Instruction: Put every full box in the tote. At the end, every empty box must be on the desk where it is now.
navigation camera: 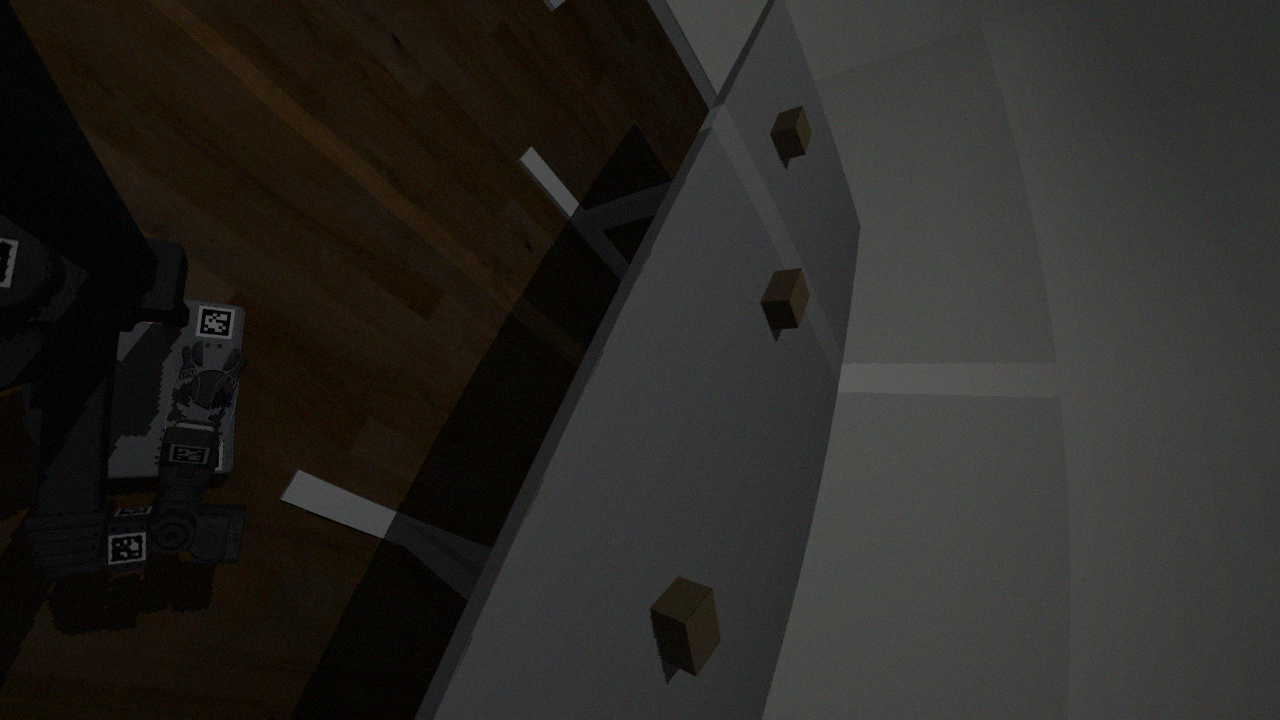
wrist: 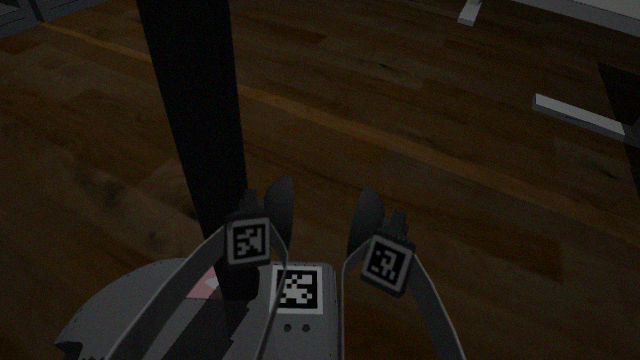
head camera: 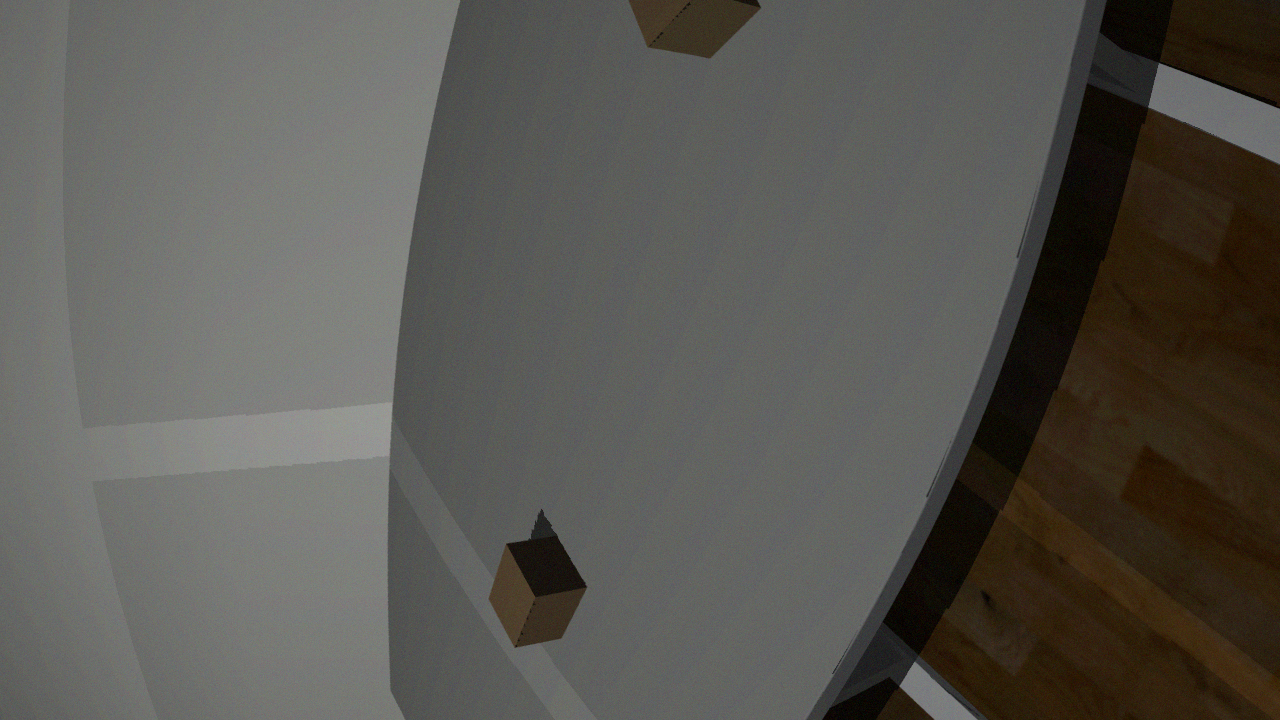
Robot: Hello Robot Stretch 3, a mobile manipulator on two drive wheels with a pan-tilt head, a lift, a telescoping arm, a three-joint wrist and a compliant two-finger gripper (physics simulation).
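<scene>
Three small brown boxes stand apart on the grey desk (head camera: 716, 313) (navigation camera: 644, 376). The near box (head camera: 698, 26) (navigation camera: 686, 625) is cut by the top edge of the head view and is low in the navigation view. The middle box (head camera: 537, 591) (navigation camera: 785, 298) stands beside a light stripe on the desk. The far box (navigation camera: 791, 132) is near the desk's far end in the navigation view. Whether each box is full or empty does not show. No tote shows. My gripper (navigation camera: 212, 355) (wrist: 324, 206) is open and empty, above my base and away from the desk.
White desk feet (navigation camera: 340, 505) (wrist: 577, 115) reach out over the wooden floor (navigation camera: 429, 358) (wrist: 475, 210). A pale wall (head camera: 223, 268) (navigation camera: 948, 501) stands behind the desk. My dark mast (wrist: 197, 100) rises from my base (navigation camera: 138, 447) (wrist: 325, 340). Grey furniture (wrist: 17, 15) shows at the wrist view's top left.
</scene>
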